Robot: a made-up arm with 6 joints.
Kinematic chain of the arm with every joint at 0, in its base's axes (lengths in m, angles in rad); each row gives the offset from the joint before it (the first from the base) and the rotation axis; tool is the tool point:
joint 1: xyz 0 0 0.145 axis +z
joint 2: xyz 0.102 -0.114 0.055 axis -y
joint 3: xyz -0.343 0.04 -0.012 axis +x
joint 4: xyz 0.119 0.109 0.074 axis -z
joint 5: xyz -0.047 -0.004 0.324 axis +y
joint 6: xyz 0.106 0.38 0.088 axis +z
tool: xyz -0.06 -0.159 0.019
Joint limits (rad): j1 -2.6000..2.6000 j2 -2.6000..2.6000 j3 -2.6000..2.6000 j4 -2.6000..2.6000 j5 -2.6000..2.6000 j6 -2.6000..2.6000
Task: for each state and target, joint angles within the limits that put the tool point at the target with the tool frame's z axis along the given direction. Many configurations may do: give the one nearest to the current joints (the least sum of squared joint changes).
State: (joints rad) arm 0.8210 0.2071 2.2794 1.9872 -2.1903 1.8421
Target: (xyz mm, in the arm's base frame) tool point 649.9 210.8 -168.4 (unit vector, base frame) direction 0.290 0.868 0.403
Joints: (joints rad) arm 1.6970 -0.3712 2.0453 2.2432 -1.5260 1.9235
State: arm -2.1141 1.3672 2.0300 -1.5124 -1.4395 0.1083
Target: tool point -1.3 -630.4 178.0 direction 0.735 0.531 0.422
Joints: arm -1.3464 2.1246 2.6000 -2.2506 -2.0923 0.0247
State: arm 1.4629 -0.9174 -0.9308 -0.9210 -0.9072 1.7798
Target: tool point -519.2 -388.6 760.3 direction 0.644 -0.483 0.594
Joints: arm 1.6148 -0.3684 -0.6534 -0.8056 -1.6551 2.0974
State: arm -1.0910 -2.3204 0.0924 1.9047 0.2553 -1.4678
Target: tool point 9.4 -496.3 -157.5 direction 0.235 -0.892 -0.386
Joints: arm -1.3686 -1.9876 -0.0779 2.2096 0.0334 -1.4428
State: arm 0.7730 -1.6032 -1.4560 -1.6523 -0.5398 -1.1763
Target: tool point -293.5 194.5 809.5 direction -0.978 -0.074 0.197
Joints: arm 1.0654 -1.9299 -2.2200 -1.6905 -0.0394 -0.9738
